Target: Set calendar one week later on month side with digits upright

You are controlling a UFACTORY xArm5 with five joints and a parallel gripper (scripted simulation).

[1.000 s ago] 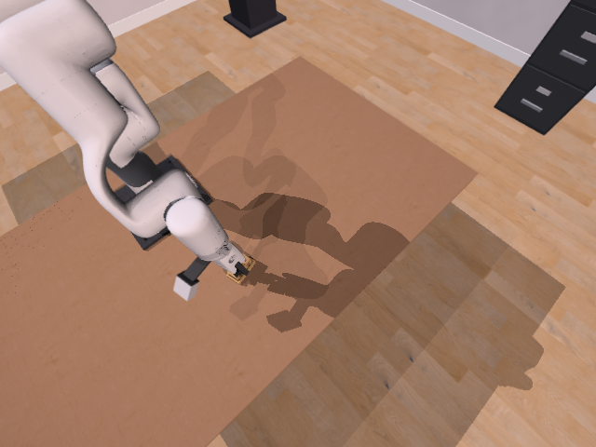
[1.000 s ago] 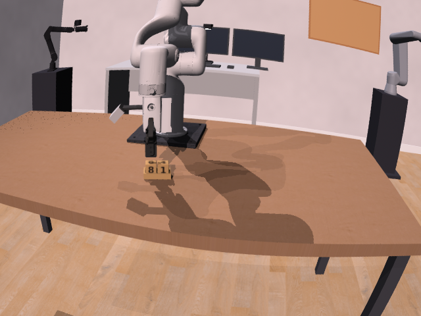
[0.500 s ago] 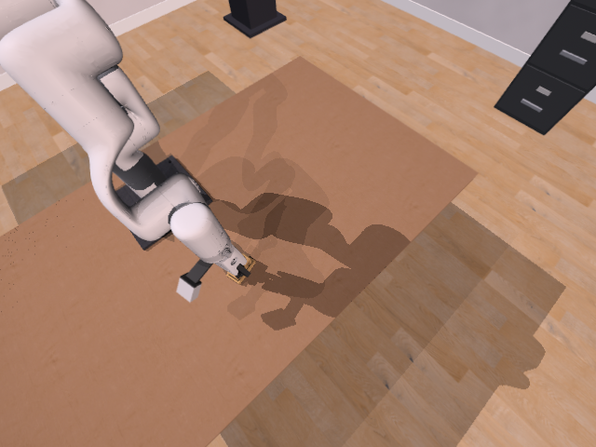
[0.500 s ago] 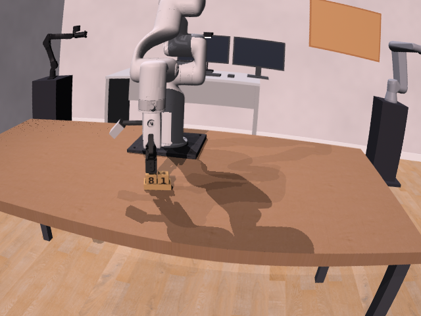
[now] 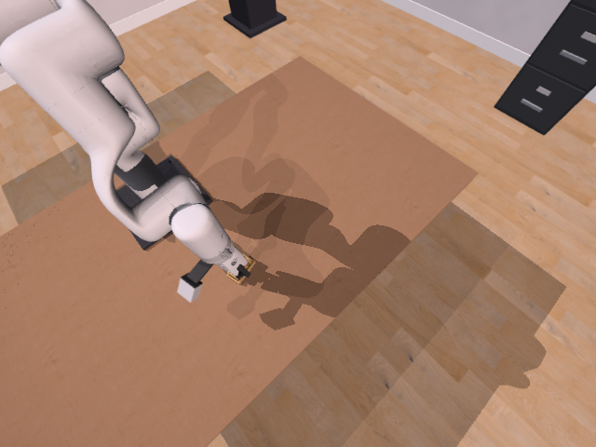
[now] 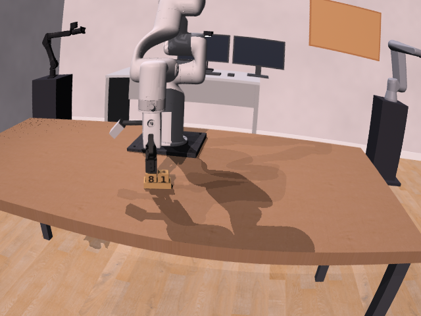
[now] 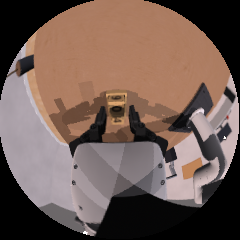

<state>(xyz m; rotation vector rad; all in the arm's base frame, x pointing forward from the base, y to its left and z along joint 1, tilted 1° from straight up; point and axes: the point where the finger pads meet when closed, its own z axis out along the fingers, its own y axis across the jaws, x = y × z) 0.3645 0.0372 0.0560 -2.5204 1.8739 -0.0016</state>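
My hand is 60 mm above the wooden calendar tray and 20 mm to the right of it.
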